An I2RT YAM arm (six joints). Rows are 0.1 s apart.
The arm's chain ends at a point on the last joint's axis. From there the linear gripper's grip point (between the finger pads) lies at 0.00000 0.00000 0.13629 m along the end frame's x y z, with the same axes.
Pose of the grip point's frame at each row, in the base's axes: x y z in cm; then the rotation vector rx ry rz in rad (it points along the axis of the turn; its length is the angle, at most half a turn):
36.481 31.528 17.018 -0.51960 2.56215 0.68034
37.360 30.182 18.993 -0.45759 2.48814 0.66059
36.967 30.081 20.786 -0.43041 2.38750 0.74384
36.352 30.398 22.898 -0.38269 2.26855 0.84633
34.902 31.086 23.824 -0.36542 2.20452 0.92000
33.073 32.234 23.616 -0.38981 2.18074 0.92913
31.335 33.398 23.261 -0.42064 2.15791 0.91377
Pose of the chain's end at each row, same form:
32.230 24.210 27.701 -0.51960 2.56215 0.68034
31.962 22.874 29.152 -0.45759 2.48814 0.66059
30.918 21.915 29.868 -0.43041 2.38750 0.74384
29.622 21.331 30.530 -0.38269 2.26855 0.84633
28.029 21.443 30.571 -0.36542 2.20452 0.92000
26.224 22.423 30.141 -0.38981 2.18074 0.92913
24.412 23.563 29.671 -0.42064 2.15791 0.91377

